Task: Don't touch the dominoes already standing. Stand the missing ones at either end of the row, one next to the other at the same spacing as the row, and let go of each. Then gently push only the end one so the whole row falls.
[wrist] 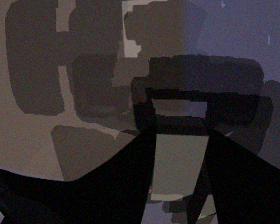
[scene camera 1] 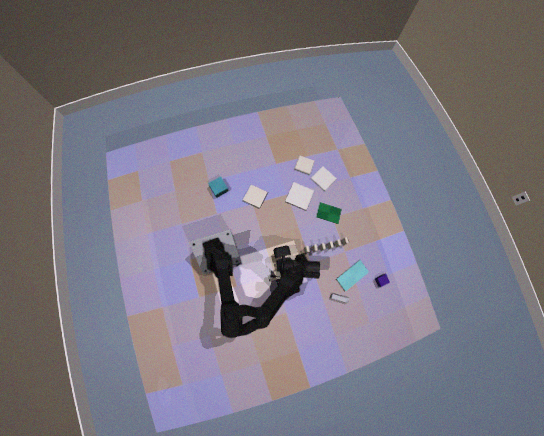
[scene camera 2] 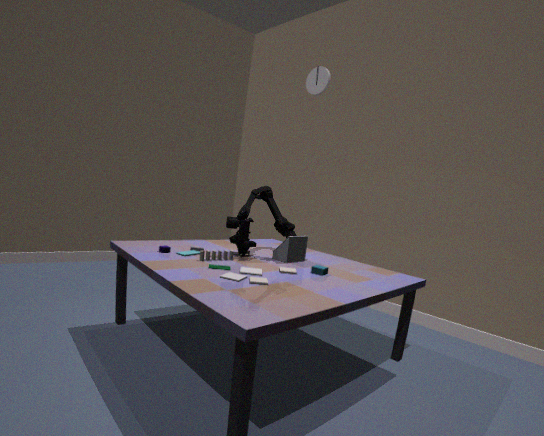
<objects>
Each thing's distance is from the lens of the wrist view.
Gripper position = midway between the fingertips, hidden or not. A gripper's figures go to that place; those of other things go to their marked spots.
my gripper (wrist: 180,135): 10 cm
pale domino (wrist: 179,149): 9 cm
</objects>
